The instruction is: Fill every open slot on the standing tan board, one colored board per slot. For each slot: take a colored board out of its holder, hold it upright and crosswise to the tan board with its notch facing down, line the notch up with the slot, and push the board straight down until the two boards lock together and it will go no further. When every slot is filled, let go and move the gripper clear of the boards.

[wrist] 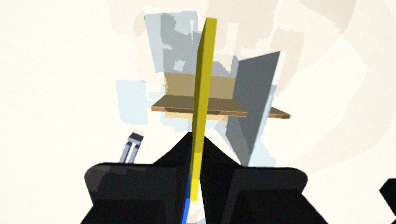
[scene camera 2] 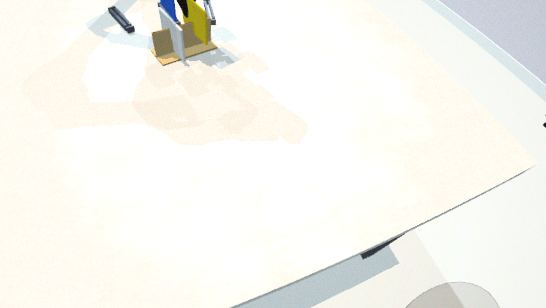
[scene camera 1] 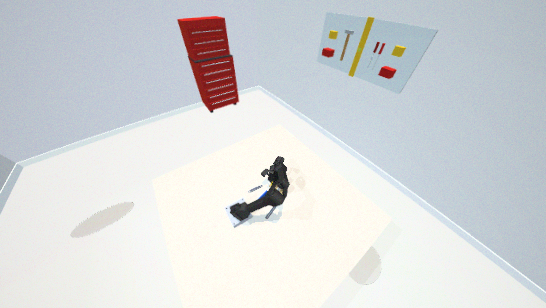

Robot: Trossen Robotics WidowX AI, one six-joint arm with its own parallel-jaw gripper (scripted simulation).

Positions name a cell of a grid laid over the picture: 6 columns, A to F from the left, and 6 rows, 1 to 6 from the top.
Scene:
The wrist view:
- my gripper: C4
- yellow board: D2
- white board: D3

